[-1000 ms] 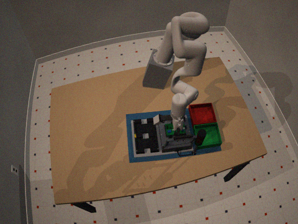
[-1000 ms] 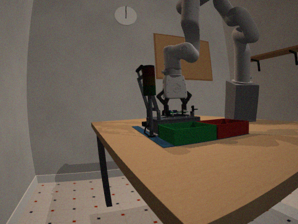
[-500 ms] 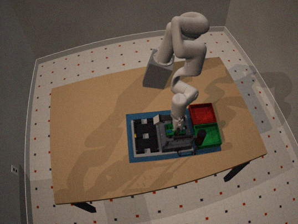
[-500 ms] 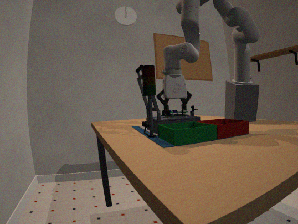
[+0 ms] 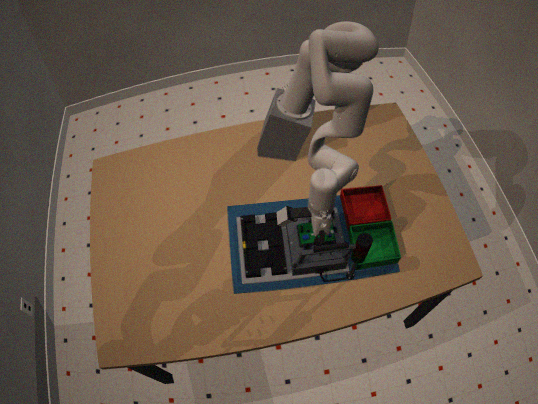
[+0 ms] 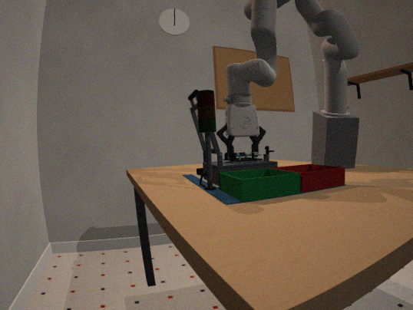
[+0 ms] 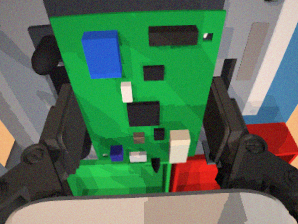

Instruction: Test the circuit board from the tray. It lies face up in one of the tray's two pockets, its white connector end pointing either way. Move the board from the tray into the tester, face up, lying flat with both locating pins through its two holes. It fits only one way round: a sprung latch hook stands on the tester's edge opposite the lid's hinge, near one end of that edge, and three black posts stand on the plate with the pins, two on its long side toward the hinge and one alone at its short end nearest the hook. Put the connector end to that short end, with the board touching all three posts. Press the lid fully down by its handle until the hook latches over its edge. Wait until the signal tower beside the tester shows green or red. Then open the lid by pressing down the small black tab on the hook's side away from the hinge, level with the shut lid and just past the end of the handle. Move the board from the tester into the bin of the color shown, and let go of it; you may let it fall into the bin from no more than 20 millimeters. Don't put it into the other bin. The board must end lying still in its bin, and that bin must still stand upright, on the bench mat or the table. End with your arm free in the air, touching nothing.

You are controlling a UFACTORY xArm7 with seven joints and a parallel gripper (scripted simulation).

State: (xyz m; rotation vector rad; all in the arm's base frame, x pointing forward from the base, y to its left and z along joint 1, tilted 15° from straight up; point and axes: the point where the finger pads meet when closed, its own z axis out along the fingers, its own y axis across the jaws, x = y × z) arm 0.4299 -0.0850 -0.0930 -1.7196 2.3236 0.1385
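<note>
Now: hand right at the green circuit board. Round my hand: green bin (100 mm ahead, 180 mm to the left, 70 mm below); then latch hook (40 mm behind, 70 mm to the left); then tester lid (120 mm ahead, 30 mm to the right, 100 mm above).
</note>
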